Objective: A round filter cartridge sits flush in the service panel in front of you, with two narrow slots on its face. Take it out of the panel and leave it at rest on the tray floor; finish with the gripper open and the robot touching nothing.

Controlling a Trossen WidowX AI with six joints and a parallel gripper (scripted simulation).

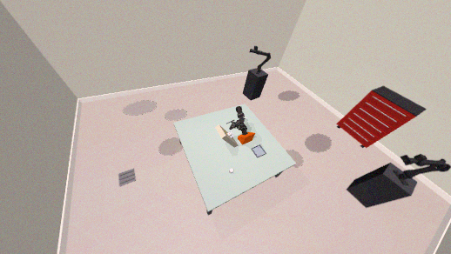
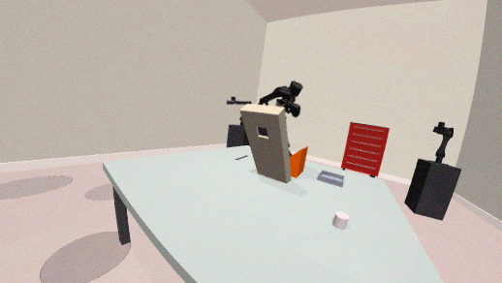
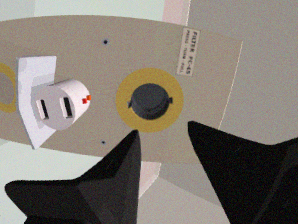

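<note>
Now: the white cylindrical tool 20 mm behind my gripper tip and 110 mm below it. The rest, counted from my gripper tip: grey tray (330 mm behind, 320 mm to the left, 320 mm below).
</note>
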